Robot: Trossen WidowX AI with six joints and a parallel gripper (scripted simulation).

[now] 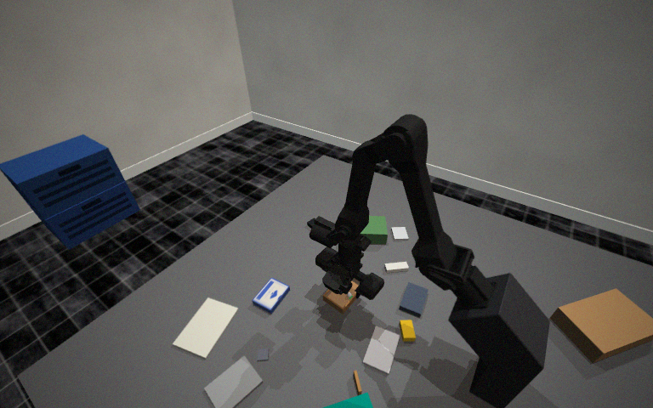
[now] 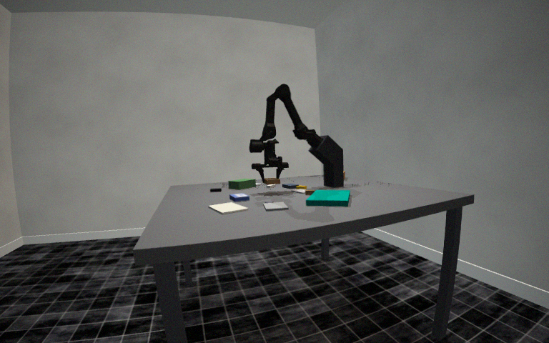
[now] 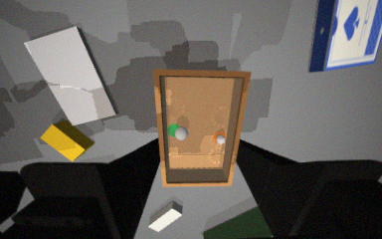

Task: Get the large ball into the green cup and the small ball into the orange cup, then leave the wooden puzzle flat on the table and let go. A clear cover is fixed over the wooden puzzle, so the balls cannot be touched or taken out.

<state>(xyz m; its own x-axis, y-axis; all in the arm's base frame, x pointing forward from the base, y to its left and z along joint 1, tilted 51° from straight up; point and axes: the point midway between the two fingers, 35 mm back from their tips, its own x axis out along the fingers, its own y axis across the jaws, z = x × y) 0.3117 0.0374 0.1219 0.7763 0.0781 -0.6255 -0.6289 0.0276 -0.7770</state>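
Now: hand 3 cm above the wooden puzzle and 1 cm to the right of it. Round my hand: slate-blue block: 14 cm behind, 13 cm to the right, 8 cm below; yellow block: 18 cm behind, 8 cm below, 3 cm to the right; white sheet: 16 cm behind, 9 cm below, 5 cm to the left.
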